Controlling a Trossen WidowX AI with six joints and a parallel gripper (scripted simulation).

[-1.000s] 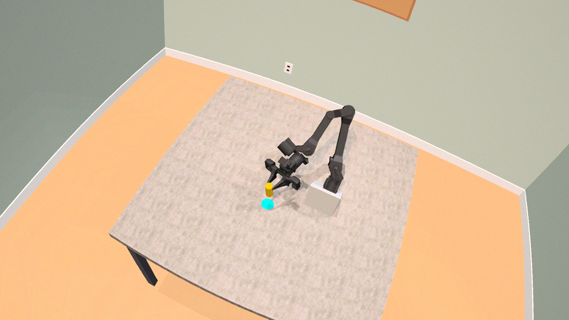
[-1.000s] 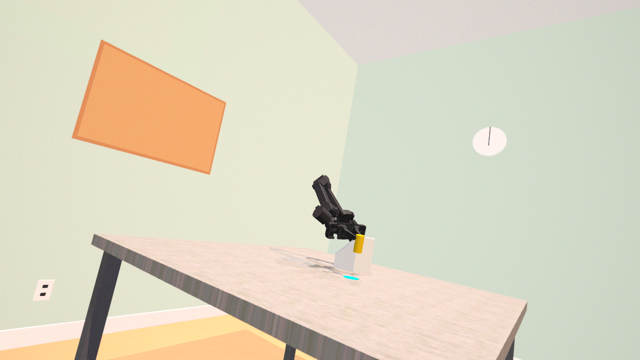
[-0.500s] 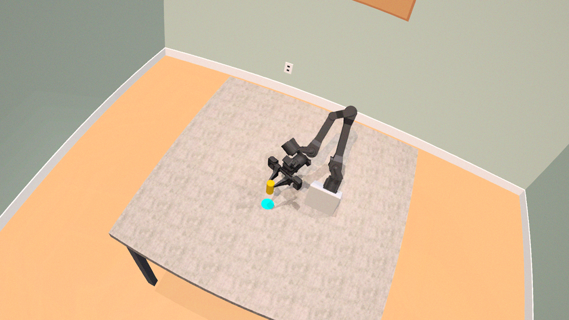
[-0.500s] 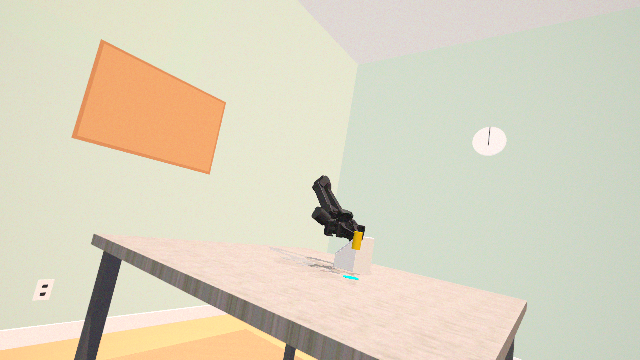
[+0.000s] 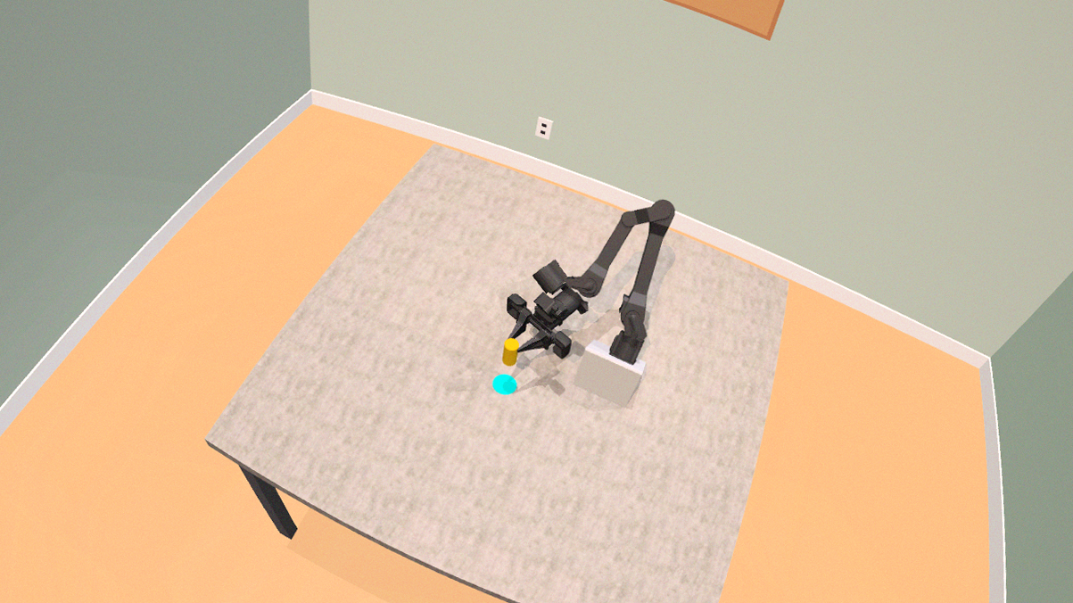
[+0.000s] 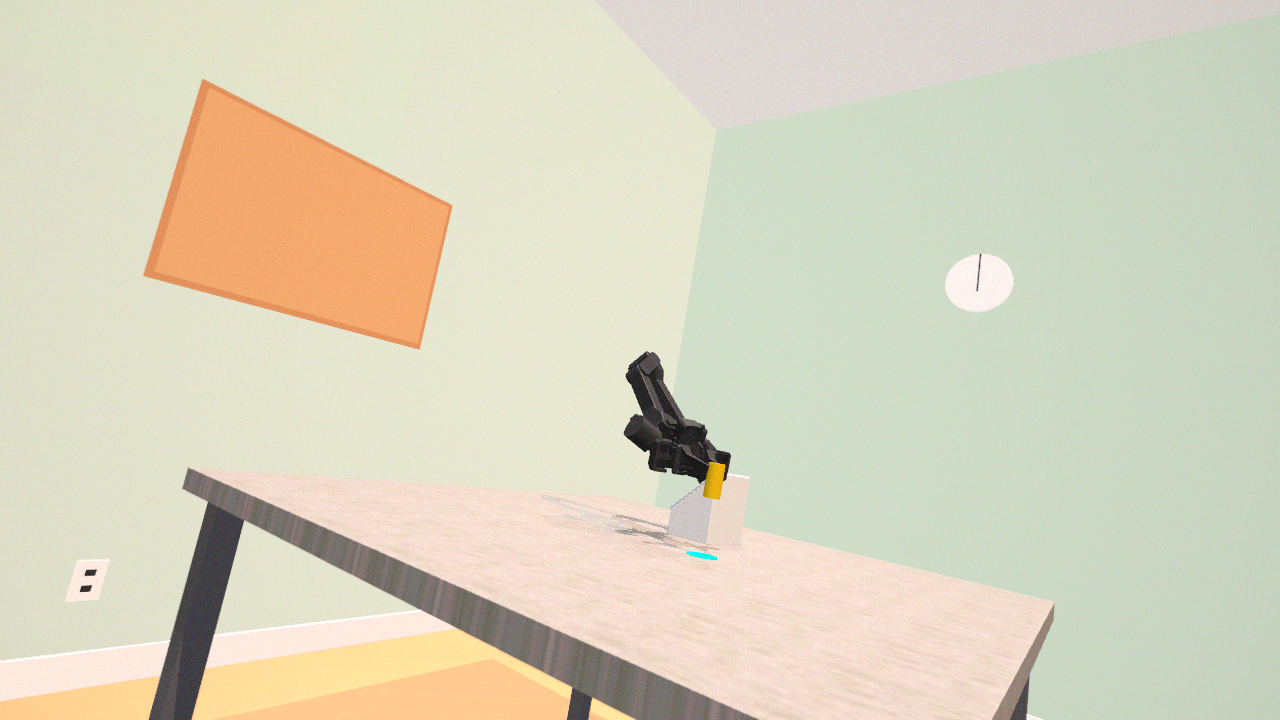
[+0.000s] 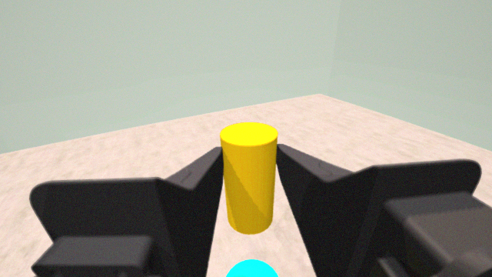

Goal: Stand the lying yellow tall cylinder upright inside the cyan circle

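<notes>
Now: gripper tip 160 mm above the cyan circle. The rest, counted from my gripper tip: yellow cylinder 20 mm below.
</notes>
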